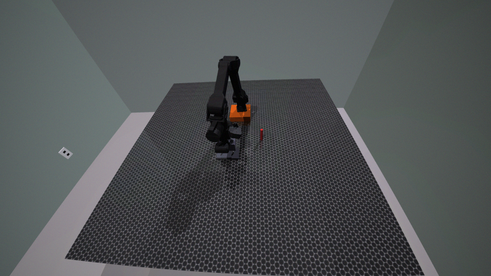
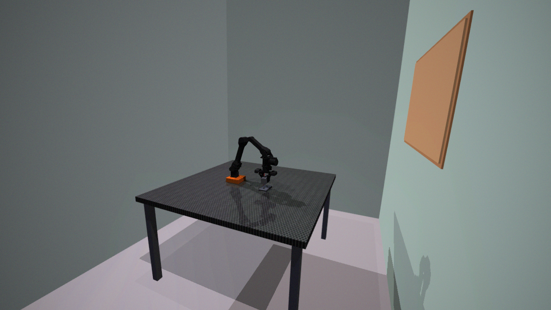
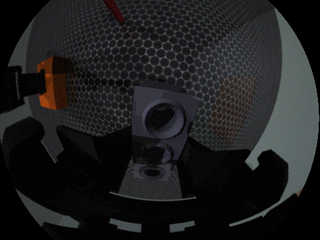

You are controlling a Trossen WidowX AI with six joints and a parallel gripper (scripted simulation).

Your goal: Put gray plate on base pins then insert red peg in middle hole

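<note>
Now: gripper tip 5 cm above the base. From my gripper tip the other things lie so: red peg 20 cm to the left, 7 cm behind, 2 cm below; gray plate 3 cm above.
</note>
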